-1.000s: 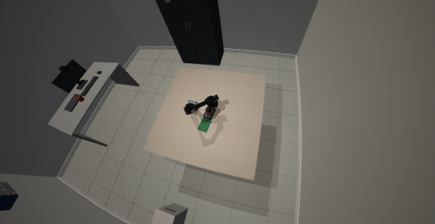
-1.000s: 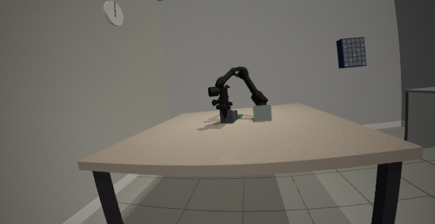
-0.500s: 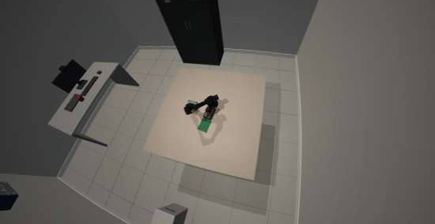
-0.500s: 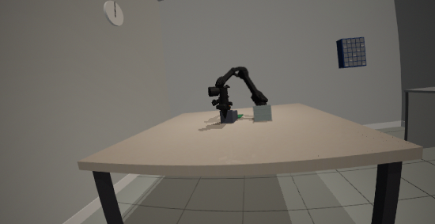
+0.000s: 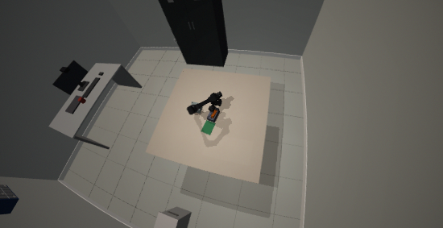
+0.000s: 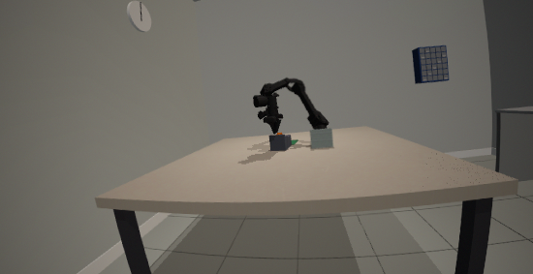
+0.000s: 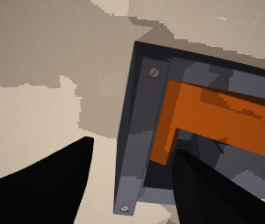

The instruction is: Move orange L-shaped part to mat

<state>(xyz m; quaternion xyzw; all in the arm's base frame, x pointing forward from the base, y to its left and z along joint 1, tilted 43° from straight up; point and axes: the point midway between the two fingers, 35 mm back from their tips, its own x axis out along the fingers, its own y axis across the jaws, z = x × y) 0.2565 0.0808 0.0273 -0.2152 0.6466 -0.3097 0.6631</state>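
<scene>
Right now the orange L-shaped part is 1 cm behind my gripper tip, 5 cm to the right of it and 6 cm below it. Also, from my gripper tip: green mat (4 cm behind, 22 cm to the right, 11 cm below).
</scene>
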